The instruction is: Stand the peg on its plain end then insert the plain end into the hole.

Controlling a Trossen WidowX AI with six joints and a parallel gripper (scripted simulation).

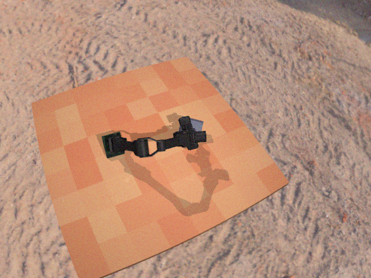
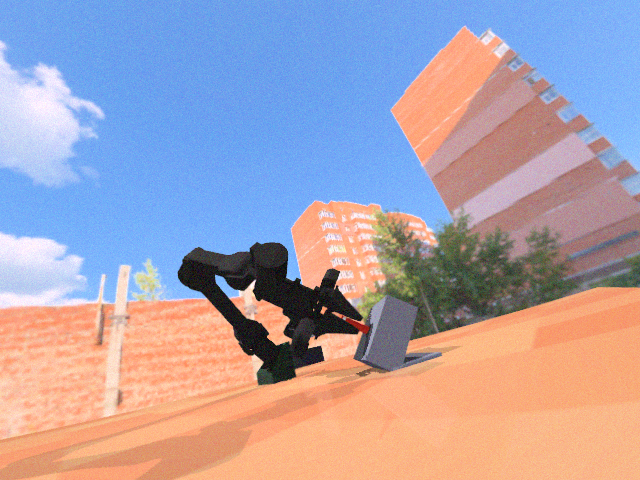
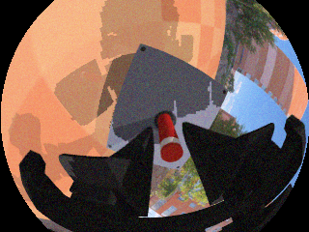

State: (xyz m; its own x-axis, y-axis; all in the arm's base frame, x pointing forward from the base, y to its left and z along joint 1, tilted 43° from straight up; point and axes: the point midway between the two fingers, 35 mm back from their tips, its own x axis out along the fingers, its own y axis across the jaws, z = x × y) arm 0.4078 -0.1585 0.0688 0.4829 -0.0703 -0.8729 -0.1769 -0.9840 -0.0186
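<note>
The red peg is 1 cm behind my gripper tip, 1 cm to the right of it and 1 cm above it. From my gripper tip the other things lie so: grey sloped panel (3 cm ahead, 2 cm to the left, 3 cm below).
</note>
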